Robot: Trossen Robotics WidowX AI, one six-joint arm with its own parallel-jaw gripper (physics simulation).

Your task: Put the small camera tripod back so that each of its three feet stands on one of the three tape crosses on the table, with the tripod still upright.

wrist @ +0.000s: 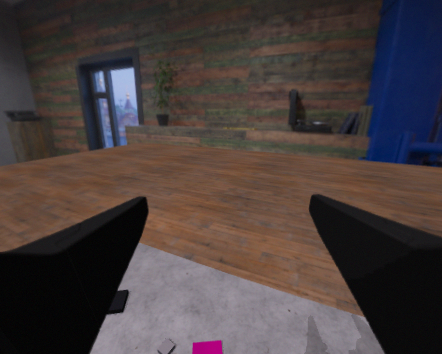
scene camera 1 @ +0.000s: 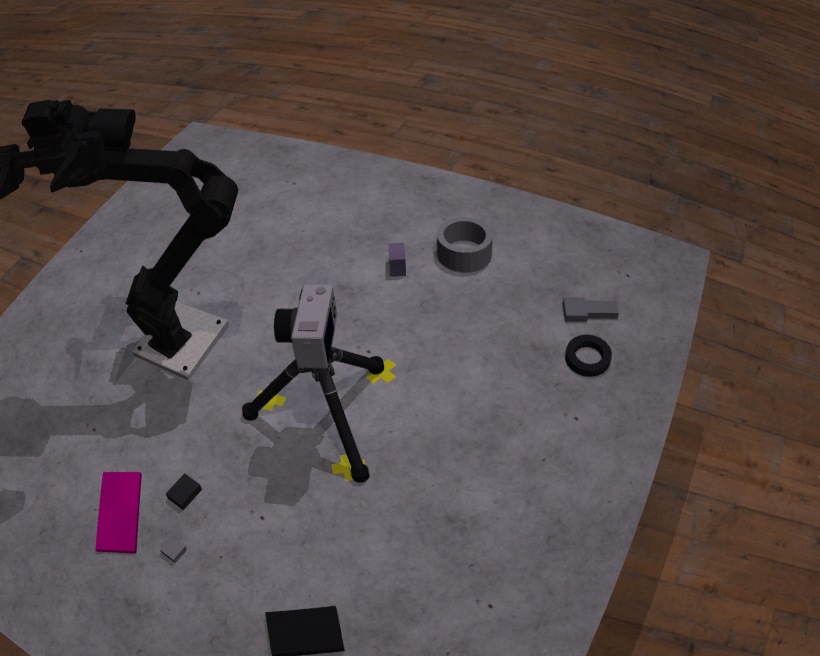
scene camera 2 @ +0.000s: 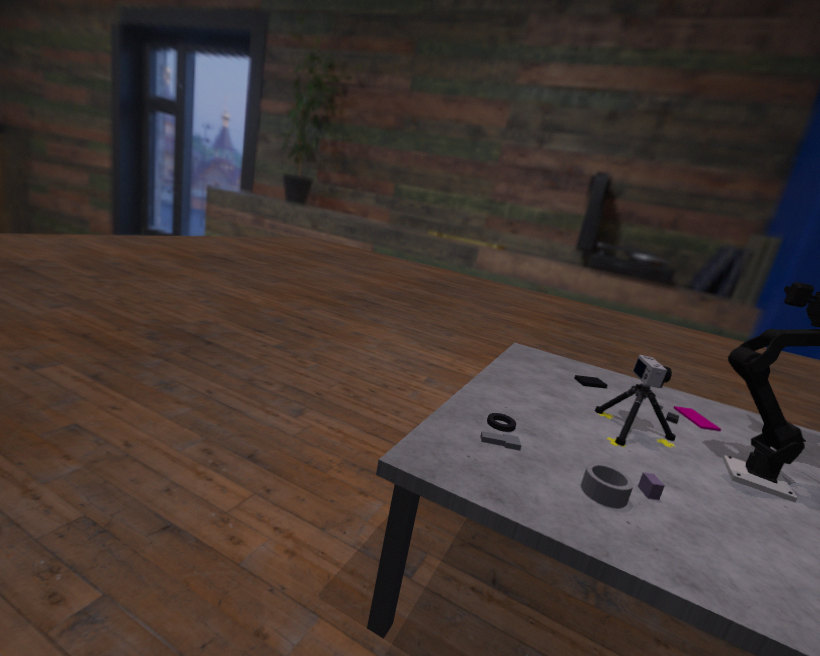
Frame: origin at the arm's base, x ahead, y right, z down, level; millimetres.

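Seen in the pictures: gripper, fingertip midpoint: [wrist: 229, 203] [scene camera 1: 24, 192]; arm's base, link origin: [scene camera 1: 169, 340] [scene camera 2: 761, 473].
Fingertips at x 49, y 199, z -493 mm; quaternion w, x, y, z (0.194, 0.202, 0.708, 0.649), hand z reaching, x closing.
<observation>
Offsets run from my fingertips to a thing's top centre. "*": to the spot under its first point. Level surfaces: height alone.
The tripod [scene camera 1: 345, 427] [scene camera 2: 630, 418] stands upright and carries a light grey camera [scene camera 1: 313, 338] [scene camera 2: 651, 371]. In scene camera 1, its right rear foot @(* dx +301, dy -336, dz +479 mm) [scene camera 1: 374, 364] is at the upper-left part of the right yellow cross @(dx +303, dy -348, dz +506 mm) [scene camera 1: 388, 371]. Its front foot @(* dx +391, dy -158, dz +491 mm) [scene camera 1: 359, 473] is at the right edge of the front cross @(dx +365, dy -166, dz +506 mm) [scene camera 1: 339, 467]. Its left foot @(* dx +184, dy -158, dz +488 mm) [scene camera 1: 250, 411] is beside the left cross @(dx +184, dy -208, dz +506 mm) [scene camera 1: 274, 400], off its lower-left side. My gripper [wrist: 229, 203] is open and empty, raised high at the left in scene camera 1, well away from the tripod.
On the table @(dz +507 mm) [scene camera 1: 478, 547] are a purple block @(dx +195, dy -565, dz +467 mm) [scene camera 1: 397, 259], a grey ring @(dx +279, dy -659, dz +458 mm) [scene camera 1: 464, 258], a grey stepped piece @(dx +544, dy -645, dz +492 mm) [scene camera 1: 589, 309], a black ring @(dx +583, dy -544, dz +491 mm) [scene camera 1: 573, 356], a magenta slab @(dx +112, dy +124, dz +499 mm) [scene camera 1: 118, 511], a dark block @(dx +182, dy +24, dz +492 mm) [scene camera 1: 183, 491], a small grey block @(dx +234, dy +117, dz +495 mm) [scene camera 1: 173, 548] and a black slab @(dx +476, dy +110, dz +492 mm) [scene camera 1: 304, 630].
</observation>
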